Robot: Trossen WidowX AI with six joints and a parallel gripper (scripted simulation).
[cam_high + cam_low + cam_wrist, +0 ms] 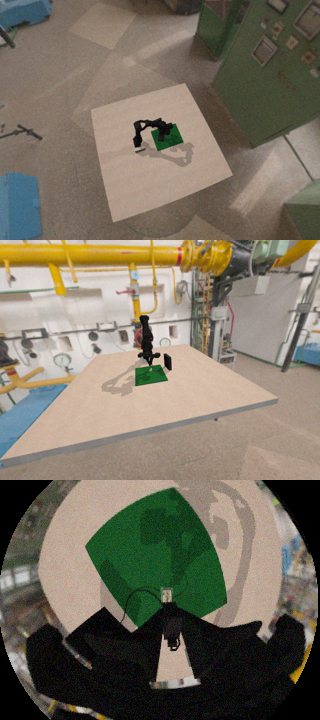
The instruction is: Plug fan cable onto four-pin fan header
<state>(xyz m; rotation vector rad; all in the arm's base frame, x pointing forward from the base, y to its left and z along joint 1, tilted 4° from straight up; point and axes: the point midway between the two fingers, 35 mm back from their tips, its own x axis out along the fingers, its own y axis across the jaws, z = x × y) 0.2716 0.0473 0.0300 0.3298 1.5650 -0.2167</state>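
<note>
The green board lies 60 mm ahead of my gripper tip, 10 mm to the right of it and 80 mm below it. Round my gripper tip: dark plug (10 mm behind, 10 mm above); then black fan (20 mm behind, 150 mm to the left).
</note>
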